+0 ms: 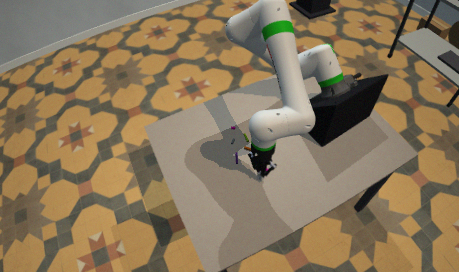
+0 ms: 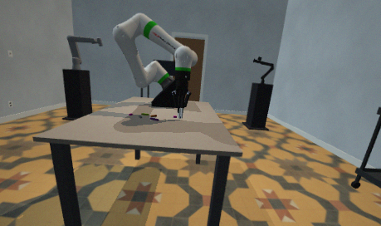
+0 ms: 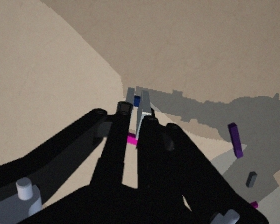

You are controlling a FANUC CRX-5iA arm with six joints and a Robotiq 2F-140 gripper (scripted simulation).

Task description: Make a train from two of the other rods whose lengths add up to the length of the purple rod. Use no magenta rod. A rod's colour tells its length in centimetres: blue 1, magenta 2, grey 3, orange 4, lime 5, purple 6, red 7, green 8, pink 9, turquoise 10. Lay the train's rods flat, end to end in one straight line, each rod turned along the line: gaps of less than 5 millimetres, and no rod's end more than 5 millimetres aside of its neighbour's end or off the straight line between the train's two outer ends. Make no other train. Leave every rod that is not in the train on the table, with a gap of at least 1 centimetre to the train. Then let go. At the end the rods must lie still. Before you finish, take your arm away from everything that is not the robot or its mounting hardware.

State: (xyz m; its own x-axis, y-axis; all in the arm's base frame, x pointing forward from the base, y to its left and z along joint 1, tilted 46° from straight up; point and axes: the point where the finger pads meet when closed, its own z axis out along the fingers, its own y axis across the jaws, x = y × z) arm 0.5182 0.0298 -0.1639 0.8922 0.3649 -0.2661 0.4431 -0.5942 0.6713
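Right now the lime rod is 240 mm to the right of my hand, 60 mm behind it and 40 mm below it. Round my hand: orange rod: 180 mm to the right, 40 mm below, 30 mm behind; then blue rod: 30 mm below; then purple rod: 160 mm to the right, 40 mm below, 40 mm ahead.
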